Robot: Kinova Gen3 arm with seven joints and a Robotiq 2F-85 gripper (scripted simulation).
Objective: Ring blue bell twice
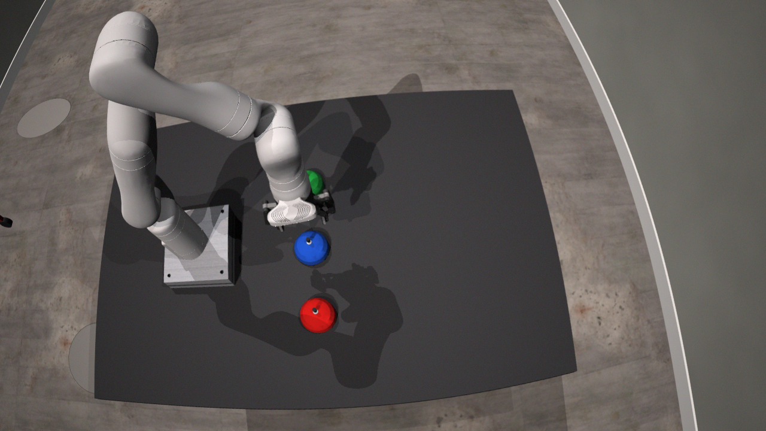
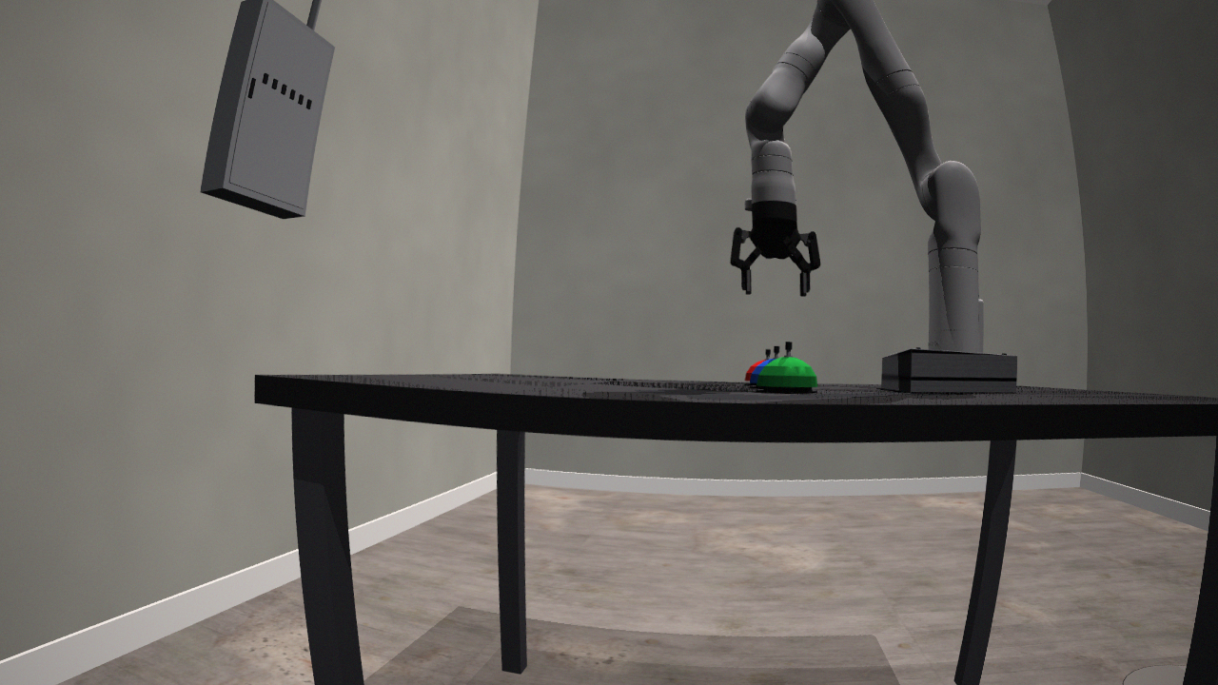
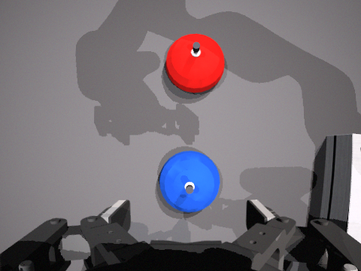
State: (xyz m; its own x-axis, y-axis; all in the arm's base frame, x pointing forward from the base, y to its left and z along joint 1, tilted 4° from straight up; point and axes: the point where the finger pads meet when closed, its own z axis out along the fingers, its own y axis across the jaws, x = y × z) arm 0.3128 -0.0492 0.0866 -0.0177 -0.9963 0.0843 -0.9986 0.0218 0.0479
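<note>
Now: the blue bell 11 cm below my hand. The rest, counted from my hand: red bell 17 cm to the right, 11 cm below, 1 cm behind; then green bell 17 cm to the left, 11 cm below, 1 cm ahead.
</note>
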